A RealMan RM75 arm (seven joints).
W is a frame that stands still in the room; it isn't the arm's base.
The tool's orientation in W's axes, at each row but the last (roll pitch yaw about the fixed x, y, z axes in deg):
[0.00, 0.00, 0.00]
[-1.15, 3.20, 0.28]
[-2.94, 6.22, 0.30]
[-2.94, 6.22, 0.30]
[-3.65, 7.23, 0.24]
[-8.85, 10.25, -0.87]
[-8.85, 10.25, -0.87]
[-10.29, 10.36, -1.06]
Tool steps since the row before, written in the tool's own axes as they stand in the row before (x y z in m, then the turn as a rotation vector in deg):
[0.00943, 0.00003, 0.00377, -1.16, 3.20, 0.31]
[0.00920, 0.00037, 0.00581, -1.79, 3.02, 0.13]
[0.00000, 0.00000, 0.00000, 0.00, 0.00, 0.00]
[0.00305, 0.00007, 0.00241, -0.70, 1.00, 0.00]
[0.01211, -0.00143, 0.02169, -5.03, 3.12, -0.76]
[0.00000, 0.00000, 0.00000, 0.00, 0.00, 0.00]
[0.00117, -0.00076, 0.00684, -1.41, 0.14, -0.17]
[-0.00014, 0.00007, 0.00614, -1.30, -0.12, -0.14]
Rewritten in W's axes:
[0.00943, 0.00003, 0.00377, -1.16, 3.20, 0.31]
[0.00951, 0.00053, 0.00528, -1.80, 3.01, 0.17]
[0.00000, 0.00000, 0.00000, 0.00, 0.00, 0.00]
[0.00329, 0.00021, 0.00206, -0.71, 0.99, 0.02]
[0.01475, 0.00002, 0.02004, -5.12, 3.04, -0.32]
[0.00000, 0.00000, 0.00000, 0.00, 0.00, 0.00]
[0.00238, 0.00027, 0.00656, -1.42, 0.13, 0.06]
[0.00097, 0.00115, 0.00596, -1.30, -0.12, 0.12]

